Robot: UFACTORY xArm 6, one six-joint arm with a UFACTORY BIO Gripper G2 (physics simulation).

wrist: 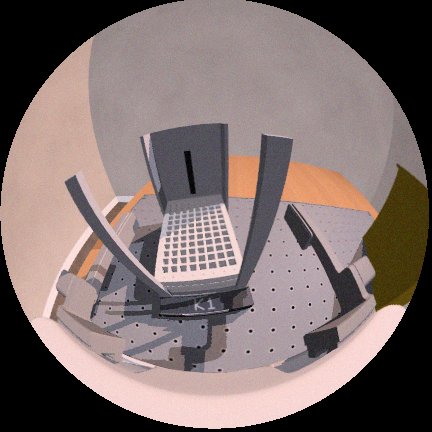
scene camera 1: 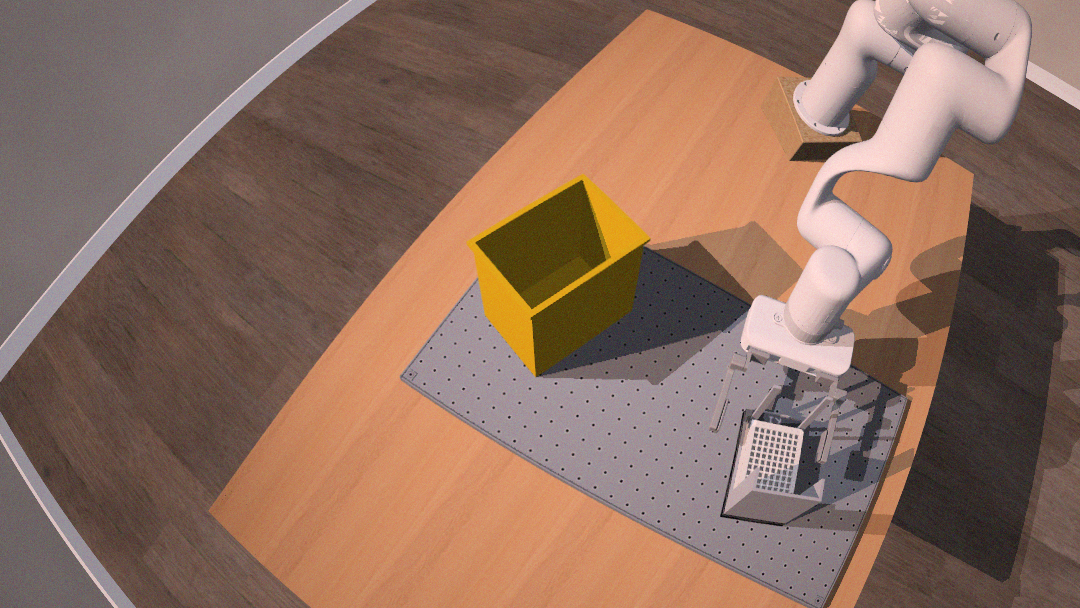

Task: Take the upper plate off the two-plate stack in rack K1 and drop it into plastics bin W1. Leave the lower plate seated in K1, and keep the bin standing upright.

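Seen in the pictures: hand at its tool point: (wrist: 209, 232) (scene camera 1: 773, 432); arm's base at its link origin: (scene camera 1: 821, 108).
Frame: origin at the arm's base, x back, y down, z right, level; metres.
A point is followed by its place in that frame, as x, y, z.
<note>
Rack K1 (scene camera 1: 778, 509) @[-0.745, -0.001, -0.178] (wrist: 207, 162) @[-0.751, -0.013, -0.142] stands upright, with a tall slotted back wall and two tall front posts. The white, gridded upper plate (scene camera 1: 772, 428) @[-0.632, 0.037, -0.125] (wrist: 198, 273) @[-0.628, 0.037, -0.132] lies flat in it. The lower plate is mostly hidden beneath; a grey band shows under the upper plate's near edge in the wrist view. My gripper (scene camera 1: 768, 446) @[-0.651, 0.007, -0.124] (wrist: 215, 225) @[-0.651, 0.007, -0.124] is wide open and empty. Its fingers are spread wider than the rack, one towards each side, at the front-post end; their exact height is hard to tell. The yellow bin W1 (scene camera 1: 585, 332) @[-0.631, 0.050, 0.173] (wrist: 400, 250) stands upright, open at the top.
The perforated grey board (scene camera 1: 604, 430) @[-0.728, 0.084, 0.084] (wrist: 280, 305) @[-0.610, 0.084, -0.042] lies under the rack and bin on the wooden table (scene camera 1: 362, 460) @[-0.945, 0.097, 0.341] (wrist: 315, 180) @[-0.986, 0.097, 0.202]. The rack's two posts rise between my spread fingers in the wrist view. The arm's base (scene camera 1: 820, 113) @[-0.054, -0.028, -0.003] stands at the table's far end.
</note>
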